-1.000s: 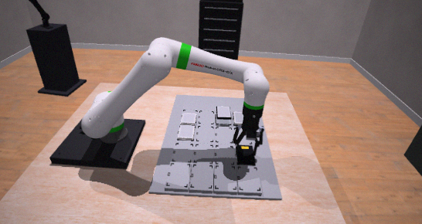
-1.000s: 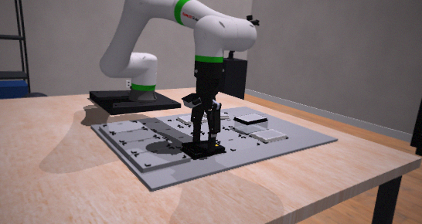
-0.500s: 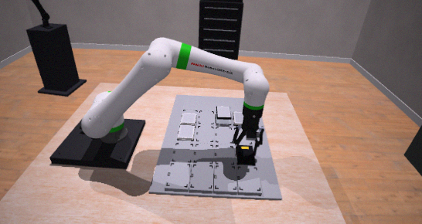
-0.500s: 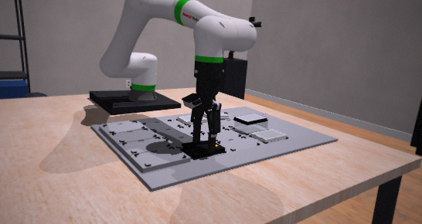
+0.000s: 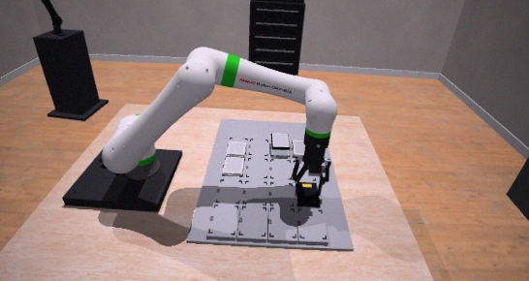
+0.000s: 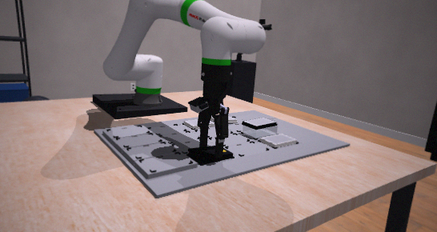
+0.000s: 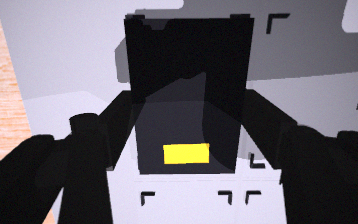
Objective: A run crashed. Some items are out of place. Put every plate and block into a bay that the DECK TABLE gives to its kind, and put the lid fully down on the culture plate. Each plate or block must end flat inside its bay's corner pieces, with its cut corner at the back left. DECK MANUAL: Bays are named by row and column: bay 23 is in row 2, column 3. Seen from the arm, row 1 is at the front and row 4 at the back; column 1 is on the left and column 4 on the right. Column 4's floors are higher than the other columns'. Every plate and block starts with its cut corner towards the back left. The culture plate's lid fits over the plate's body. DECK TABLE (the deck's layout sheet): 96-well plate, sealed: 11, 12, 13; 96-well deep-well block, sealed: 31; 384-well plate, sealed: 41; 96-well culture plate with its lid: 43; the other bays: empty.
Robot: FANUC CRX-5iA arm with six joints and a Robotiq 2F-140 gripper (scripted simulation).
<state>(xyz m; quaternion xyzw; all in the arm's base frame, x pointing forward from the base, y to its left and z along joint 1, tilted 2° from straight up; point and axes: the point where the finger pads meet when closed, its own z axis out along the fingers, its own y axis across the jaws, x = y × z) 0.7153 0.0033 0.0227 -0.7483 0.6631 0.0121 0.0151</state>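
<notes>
My hand is 150 mm past the sealed 96-well plate, 310 mm to the right of it and 10 mm below it. Also, from my hand: pale 96-well plate: 340 mm behind, 120 mm to the left, 30 mm below; bay label 33: 150 mm behind, 20 mm to the right, 40 mm below; white plate: 350 mm behind, 240 mm to the left, 30 mm below.
</notes>
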